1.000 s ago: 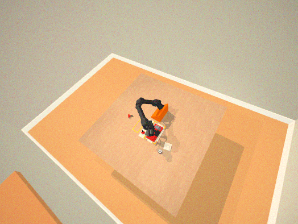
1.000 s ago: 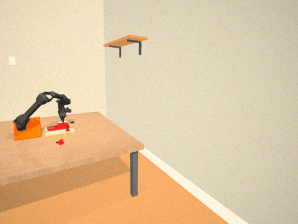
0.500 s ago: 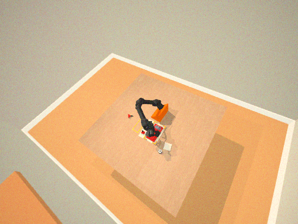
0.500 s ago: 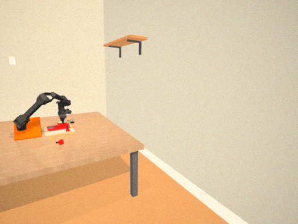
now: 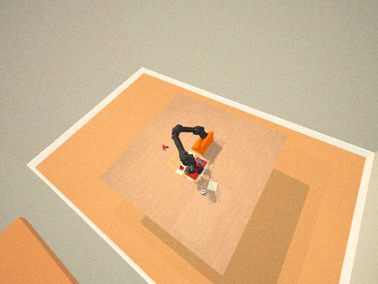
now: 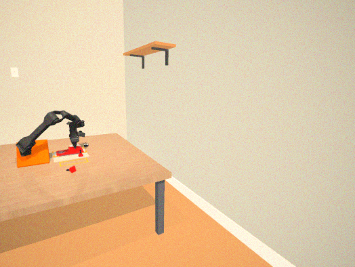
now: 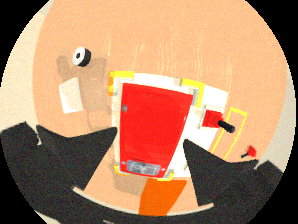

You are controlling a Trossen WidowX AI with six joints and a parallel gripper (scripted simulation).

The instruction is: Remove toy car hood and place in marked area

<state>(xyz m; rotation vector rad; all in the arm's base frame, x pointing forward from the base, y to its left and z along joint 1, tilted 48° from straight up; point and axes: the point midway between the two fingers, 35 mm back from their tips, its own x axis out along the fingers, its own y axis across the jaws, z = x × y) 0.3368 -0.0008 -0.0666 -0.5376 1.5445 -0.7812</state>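
My gripper tip is now 10 mm above the red hood. The rest, counted from my gripper tip: wheel: 130 mm ahead, 150 mm to the left, 40 mm below; white square: 40 mm ahead, 200 mm to the left, 50 mm below.
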